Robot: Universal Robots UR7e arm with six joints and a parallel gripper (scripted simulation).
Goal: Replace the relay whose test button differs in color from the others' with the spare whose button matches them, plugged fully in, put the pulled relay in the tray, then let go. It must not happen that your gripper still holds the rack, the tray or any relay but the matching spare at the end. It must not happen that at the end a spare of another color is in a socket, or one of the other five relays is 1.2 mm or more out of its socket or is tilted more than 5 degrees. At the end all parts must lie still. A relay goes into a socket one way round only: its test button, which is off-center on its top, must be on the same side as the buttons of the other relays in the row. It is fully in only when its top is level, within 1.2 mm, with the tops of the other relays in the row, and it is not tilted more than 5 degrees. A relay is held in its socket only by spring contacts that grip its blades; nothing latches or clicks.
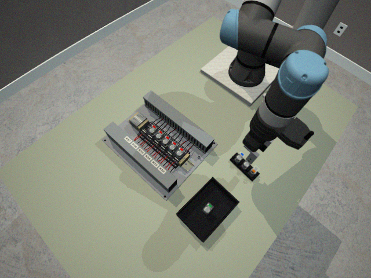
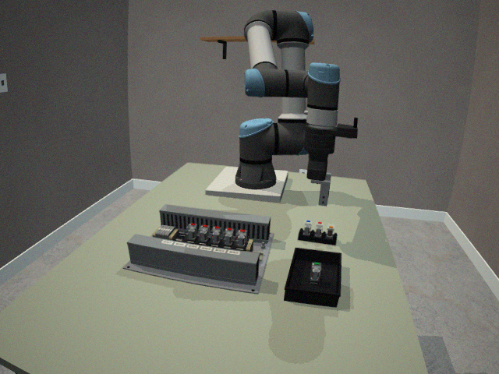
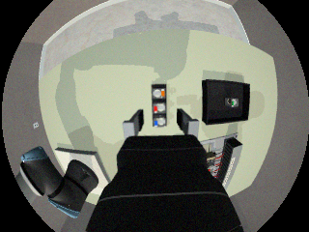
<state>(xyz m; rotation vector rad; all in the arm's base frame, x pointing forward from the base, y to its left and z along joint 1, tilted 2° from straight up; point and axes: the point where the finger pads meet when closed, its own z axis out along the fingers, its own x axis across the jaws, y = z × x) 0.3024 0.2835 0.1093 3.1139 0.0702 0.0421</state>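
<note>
Right now my hand is 11 cm above the blue-button relay and 3 cm to the left of it. The rest, counted from my hand: green-button relay 20 cm ahead, 11 cm below, 2 cm to the left; then orange-button relay 11 cm below, 3 cm to the left; then black spare holder 12 cm below.
</note>
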